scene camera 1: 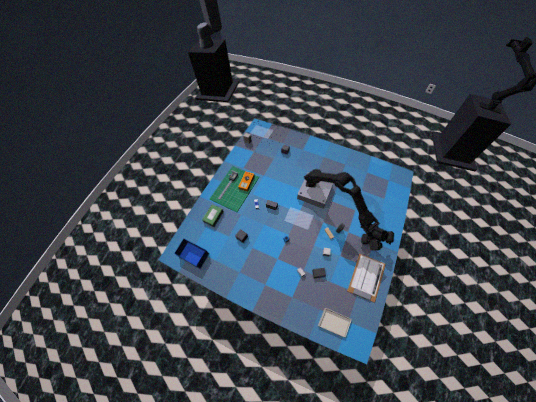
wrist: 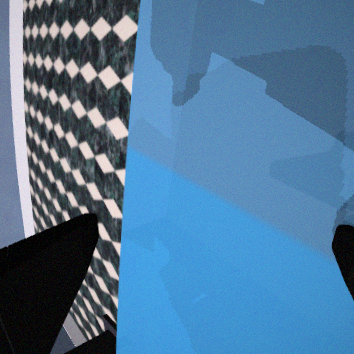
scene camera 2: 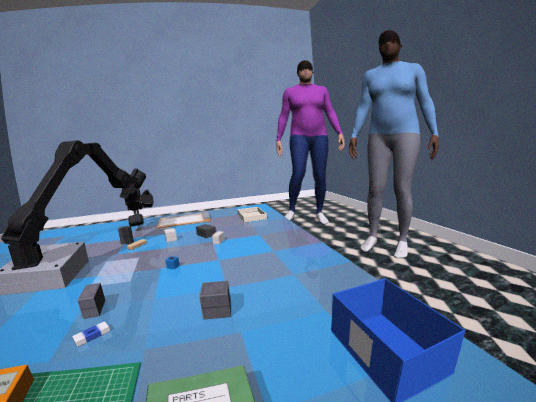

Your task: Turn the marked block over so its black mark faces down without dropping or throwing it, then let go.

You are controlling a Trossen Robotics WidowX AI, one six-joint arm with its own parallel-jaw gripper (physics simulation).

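Frame: origin at the arm's base, x ahead, y left, z up, level; metres.
Seen in the pictures: gripper, fingertip midpoint: (scene camera 1: 382, 244) (wrist: 216, 231); arm's base at its link origin: (scene camera 1: 311, 182) (scene camera 2: 28, 263).
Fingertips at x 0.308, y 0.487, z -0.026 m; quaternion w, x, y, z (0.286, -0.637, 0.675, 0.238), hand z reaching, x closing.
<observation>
Pixels of each thing's top centre, then the offset from my fingertips to it. Level surfaces: height alone.
- grey tiled mat at its surface level: dz -0.035 m
- small blue cube at its top centre: (scene camera 2: 171, 258) (scene camera 1: 286, 238) dx +0.081, dy -0.566, dz -0.009 m
- white cube at its top centre: (scene camera 2: 169, 230) (scene camera 1: 327, 251) dx +0.109, dy -0.322, dz +0.002 m
- smaller white block at its top centre: (scene camera 2: 217, 233) (scene camera 1: 301, 271) dx +0.255, dy -0.442, dz -0.005 m
- dark upright block at its top centre: (scene camera 2: 124, 227) (scene camera 1: 341, 226) dx -0.049, dy -0.263, dz +0.027 m
- tan stick at its top centre: (scene camera 2: 136, 242) (scene camera 1: 329, 233) dx -0.012, dy -0.322, dz -0.021 m
- dark block at its top centre: (scene camera 2: 205, 226) (scene camera 1: 319, 272) dx +0.237, dy -0.344, dz -0.002 m
- orange-edged tray at its top centre: (scene camera 2: 183, 216) (scene camera 1: 368, 276) dx +0.203, dy -0.068, dz -0.017 m
- blue bin at its top centre: (scene camera 2: 392, 310) (scene camera 1: 189, 251) dx +0.309, dy -1.078, dz +0.040 m
- cream tray at its top centre: (scene camera 2: 251, 211) (scene camera 1: 335, 322) dx +0.480, dy -0.215, dz -0.010 m
Small blocks lie on the blue and grey tiled mat (scene camera 1: 282, 280) (scene camera 2: 300, 310). A small blue cube (scene camera 1: 286, 239) (scene camera 2: 172, 262) shows a dark spot on its upper face. A white cube (scene camera 1: 327, 251) (scene camera 2: 170, 235) and a smaller white block (scene camera 1: 301, 272) (scene camera 2: 218, 237) lie nearer the arm's end. Whether a black mark is on either white block is too small to tell, so I cannot say for certain which block is the marked one. My gripper (scene camera 1: 378, 243) (scene camera 2: 136, 219) (wrist: 216, 231) is open and empty, raised above the mat beyond these blocks, near its edge. No block shows in the wrist view.
A dark upright block (scene camera 1: 340, 228) (scene camera 2: 125, 235), a tan stick (scene camera 1: 329, 233) (scene camera 2: 137, 244) and a dark block (scene camera 1: 319, 273) (scene camera 2: 205, 230) are near the white cube. An orange-edged tray (scene camera 1: 366, 277) lies by the gripper. A blue bin (scene camera 2: 375, 345) and a cream tray (scene camera 2: 252, 218) stand farther off.
</observation>
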